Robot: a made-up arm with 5 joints.
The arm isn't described. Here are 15 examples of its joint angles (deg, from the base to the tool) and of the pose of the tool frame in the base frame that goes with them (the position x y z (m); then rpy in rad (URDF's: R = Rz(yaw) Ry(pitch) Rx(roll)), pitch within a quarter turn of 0, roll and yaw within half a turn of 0).
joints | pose
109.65 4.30 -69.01 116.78 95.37 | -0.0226 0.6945 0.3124 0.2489 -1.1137 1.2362
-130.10 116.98 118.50 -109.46 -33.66 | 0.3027 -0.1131 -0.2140 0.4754 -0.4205 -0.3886
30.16 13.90 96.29 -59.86 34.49 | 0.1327 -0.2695 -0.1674 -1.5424 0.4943 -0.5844
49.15 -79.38 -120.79 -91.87 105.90 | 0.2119 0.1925 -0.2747 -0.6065 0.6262 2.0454
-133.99 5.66 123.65 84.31 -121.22 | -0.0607 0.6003 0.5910 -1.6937 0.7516 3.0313
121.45 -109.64 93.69 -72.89 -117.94 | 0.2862 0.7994 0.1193 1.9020 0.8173 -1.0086
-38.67 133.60 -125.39 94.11 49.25 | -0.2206 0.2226 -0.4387 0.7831 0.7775 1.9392
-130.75 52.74 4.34 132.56 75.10 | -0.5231 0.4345 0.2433 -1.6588 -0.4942 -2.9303
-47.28 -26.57 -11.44 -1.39 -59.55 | -0.0228 0.3145 -0.6525 0.7245 0.0579 0.8275
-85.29 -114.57 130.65 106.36 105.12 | 0.3433 0.1875 0.3381 1.4115 -0.5516 -1.7233
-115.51 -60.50 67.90 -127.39 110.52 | -0.4075 0.2941 -0.0942 -1.0671 1.0059 -0.4780
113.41 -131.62 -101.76 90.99 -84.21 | -0.0402 -0.2549 0.2368 -0.4883 1.2080 0.2539
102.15 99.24 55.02 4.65 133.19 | -0.0578 -0.2088 -0.1628 0.2461 0.5993 2.2610
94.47 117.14 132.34 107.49 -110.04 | 0.2552 -0.2116 -0.1236 2.1491 -1.0321 -2.7772
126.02 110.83 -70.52 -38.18 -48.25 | -0.4175 0.6042 0.3259 2.3103 -1.2620 0.8811
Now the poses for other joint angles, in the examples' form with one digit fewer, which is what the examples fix.
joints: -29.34 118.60 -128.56 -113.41 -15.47
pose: -0.312 0.409 0.429 -2.867 0.097 2.125
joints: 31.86 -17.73 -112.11 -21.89 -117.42
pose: 0.091 -0.034 0.488 -2.287 -0.224 1.117
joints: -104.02 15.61 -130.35 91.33 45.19
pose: 0.136 0.723 -0.076 1.661 0.318 0.304
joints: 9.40 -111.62 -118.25 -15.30 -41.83
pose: 0.261 -0.067 -0.355 1.286 -0.293 -1.833
